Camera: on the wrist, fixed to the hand. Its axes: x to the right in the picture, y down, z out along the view.
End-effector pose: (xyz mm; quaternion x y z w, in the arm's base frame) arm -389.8 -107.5 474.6 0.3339 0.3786 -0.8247 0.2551
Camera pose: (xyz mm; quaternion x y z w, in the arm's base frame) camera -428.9 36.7 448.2 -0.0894 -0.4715 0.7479 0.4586
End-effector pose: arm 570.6 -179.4 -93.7 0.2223 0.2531 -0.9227 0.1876
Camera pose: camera 544.1 -42.8 -154.2 -0.1041 -0.2905 0.7749 0.5517
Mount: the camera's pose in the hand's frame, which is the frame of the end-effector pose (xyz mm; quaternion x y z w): 20.7 -98.4 -113.6 0.0702 0.1179 -0.6926 0.7081
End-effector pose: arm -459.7 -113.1 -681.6 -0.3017 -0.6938 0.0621 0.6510
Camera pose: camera -385.5 -217.3 -600.1 0.3053 -0.6191 -0.3938 0.6070
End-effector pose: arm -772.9 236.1 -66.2 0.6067 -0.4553 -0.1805 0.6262
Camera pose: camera -640.4 268.1 -132.7 0.8102 0.1590 -0.4580 0.3295
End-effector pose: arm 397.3 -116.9 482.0 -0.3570 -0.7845 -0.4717 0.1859
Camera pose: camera 305.8 -237.6 490.4 -0.3592 0.8140 0.4498 0.0775
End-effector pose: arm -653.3 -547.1 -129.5 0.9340 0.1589 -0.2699 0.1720
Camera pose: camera -623.9 -409.0 -73.9 -0.5952 -0.7608 0.2113 0.1494
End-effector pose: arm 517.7 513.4 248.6 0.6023 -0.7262 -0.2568 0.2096
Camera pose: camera 659.0 465.3 275.6 0.9745 -0.0904 -0.2050 0.0139
